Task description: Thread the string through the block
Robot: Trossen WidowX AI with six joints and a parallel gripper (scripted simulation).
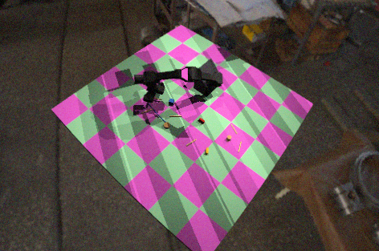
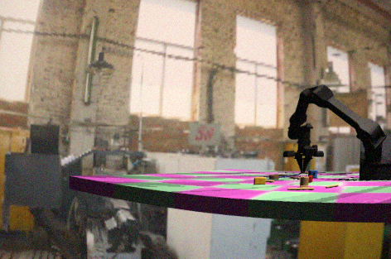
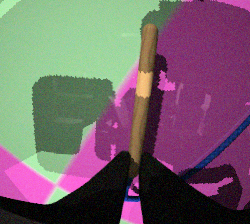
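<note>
Now: the blue cube 110 mm to the left of my gripper tip and 70 mm behind it. Round my gripper tip: red piece (340 mm to the left, 110 mm behind); then round wooden button (220 mm to the left, 70 mm ahead, 10 mm below); then yellow piece (510 mm to the left, 20 mm ahead).
</note>
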